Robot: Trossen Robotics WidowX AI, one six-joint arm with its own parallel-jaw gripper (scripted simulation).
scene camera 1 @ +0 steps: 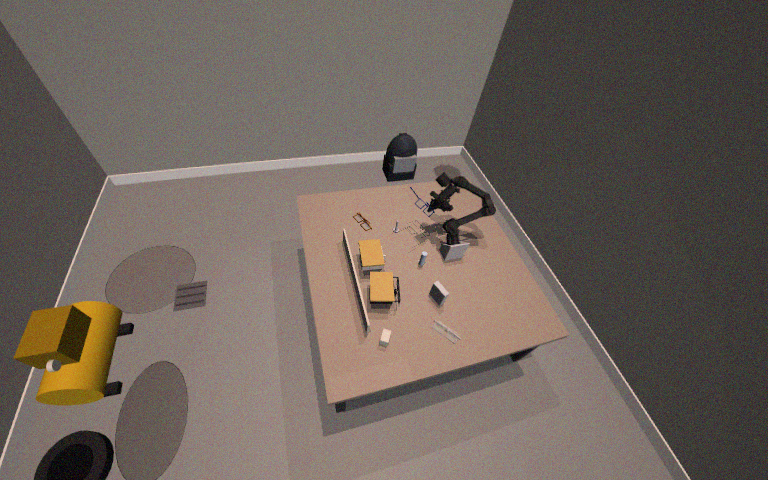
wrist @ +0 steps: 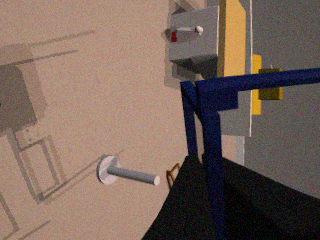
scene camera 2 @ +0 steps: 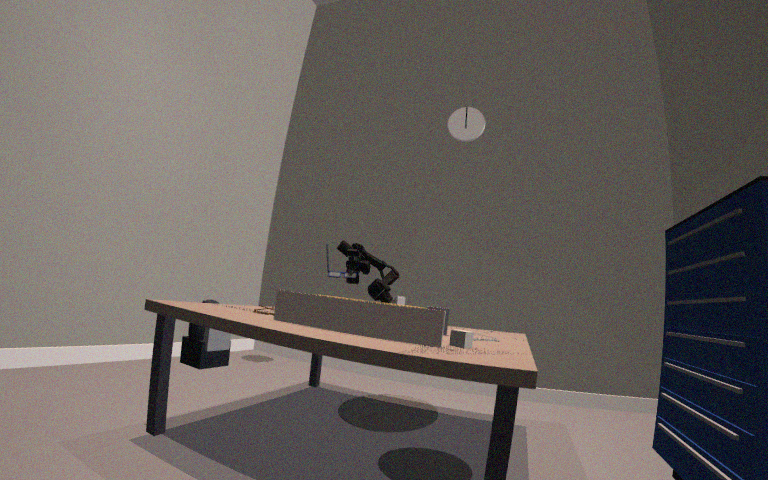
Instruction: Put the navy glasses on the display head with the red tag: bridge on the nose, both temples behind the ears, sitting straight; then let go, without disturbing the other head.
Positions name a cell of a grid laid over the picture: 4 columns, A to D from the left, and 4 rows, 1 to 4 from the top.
Labels:
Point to a long low board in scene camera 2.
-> C3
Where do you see an upright peg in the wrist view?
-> At B3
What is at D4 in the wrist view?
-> My gripper.

